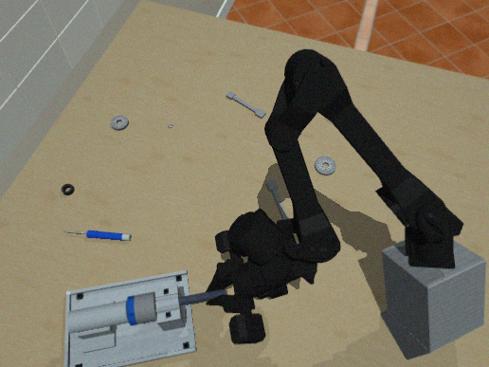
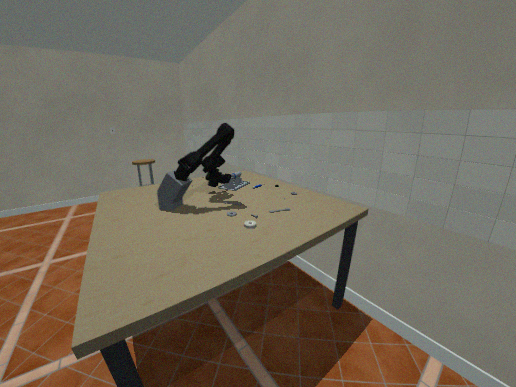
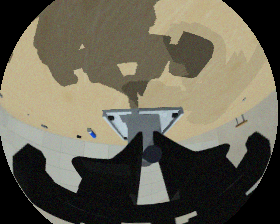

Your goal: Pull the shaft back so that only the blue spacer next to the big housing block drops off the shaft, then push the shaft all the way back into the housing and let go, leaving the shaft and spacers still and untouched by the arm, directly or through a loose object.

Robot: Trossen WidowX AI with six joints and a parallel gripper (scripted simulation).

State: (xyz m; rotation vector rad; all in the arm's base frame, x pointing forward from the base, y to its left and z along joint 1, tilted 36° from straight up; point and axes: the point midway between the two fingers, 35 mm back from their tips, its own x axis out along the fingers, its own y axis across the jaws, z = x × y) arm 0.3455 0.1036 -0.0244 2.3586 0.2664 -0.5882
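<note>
Right now the dark shaft is 70 mm ahead of my hand and 30 mm to the left of it. Round my hand: grey spacer: 110 mm ahead, 50 mm to the left; blue spacer: 140 mm ahead, 60 mm to the left.
</note>
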